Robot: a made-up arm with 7 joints. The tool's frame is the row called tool.
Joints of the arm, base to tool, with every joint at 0 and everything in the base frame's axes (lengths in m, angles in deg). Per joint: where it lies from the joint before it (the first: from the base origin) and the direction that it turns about. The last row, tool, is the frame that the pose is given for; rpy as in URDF.
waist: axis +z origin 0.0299 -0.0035 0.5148
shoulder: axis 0 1 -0.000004 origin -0.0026 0.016 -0.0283
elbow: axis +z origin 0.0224 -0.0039 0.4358
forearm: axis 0 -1 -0.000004 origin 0.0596 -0.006 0.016
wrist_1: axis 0 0.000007 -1 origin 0.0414 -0.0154 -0.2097
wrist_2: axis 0 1 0.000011 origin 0.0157 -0.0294 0.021
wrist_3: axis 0 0.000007 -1 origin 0.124 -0.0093 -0.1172
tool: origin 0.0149 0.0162 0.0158 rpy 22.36 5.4 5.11
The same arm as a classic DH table. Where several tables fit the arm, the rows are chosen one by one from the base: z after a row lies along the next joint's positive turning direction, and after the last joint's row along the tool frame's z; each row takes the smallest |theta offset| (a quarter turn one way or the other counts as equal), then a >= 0, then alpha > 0; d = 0 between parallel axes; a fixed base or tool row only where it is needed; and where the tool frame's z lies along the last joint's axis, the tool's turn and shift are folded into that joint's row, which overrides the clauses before.
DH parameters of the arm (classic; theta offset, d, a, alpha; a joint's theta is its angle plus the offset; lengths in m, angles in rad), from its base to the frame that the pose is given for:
base (fixed): -0.1165 0.0000 0.0301 0.0000
waist: 0.1165 0.4865 -0.0026 -1.5708
shoulder: 0.0000 0.0121 0.0224 1.5708
elbow: 0.0000 0.4518 0.0596 1.5708
forearm: 0.0000 0.0214 0.0414 1.5708
wrist_1: 0.0000 0.1887 0.0157 1.5708
wrist_2: 0.0000 -0.0387 0.1240 -1.5708
wrist_3: -0.3141 0.0759 0.0192 -2.7407
tool (fixed): -0.2435 -0.0277 0.0000 0.0000

